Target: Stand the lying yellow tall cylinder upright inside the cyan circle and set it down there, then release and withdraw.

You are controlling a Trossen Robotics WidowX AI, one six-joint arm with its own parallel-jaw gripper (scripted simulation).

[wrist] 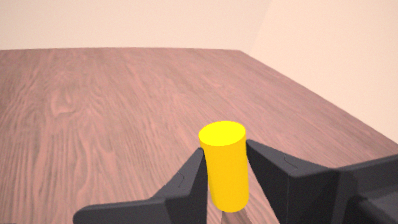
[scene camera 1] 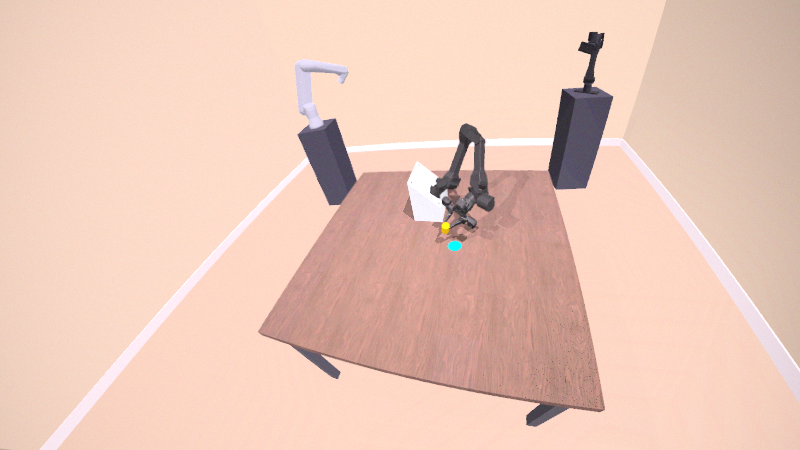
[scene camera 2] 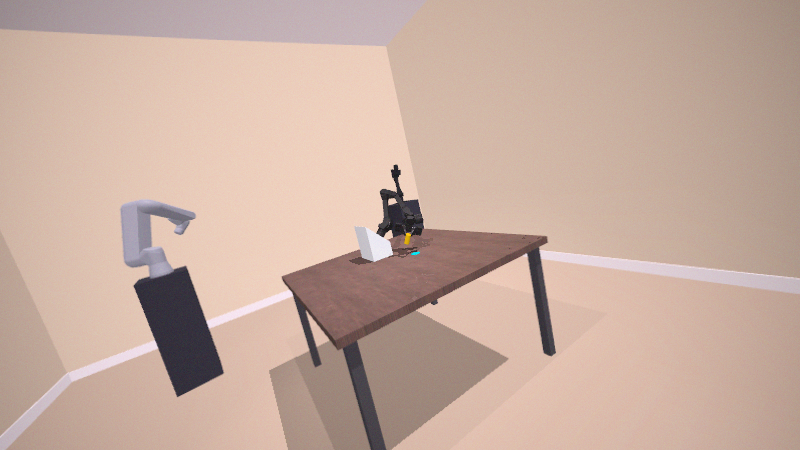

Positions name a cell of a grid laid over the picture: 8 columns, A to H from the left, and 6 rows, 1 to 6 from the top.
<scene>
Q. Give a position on a yellow cylinder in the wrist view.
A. E4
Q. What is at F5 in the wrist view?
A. The gripper.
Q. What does the gripper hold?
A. A yellow cylinder.
</scene>
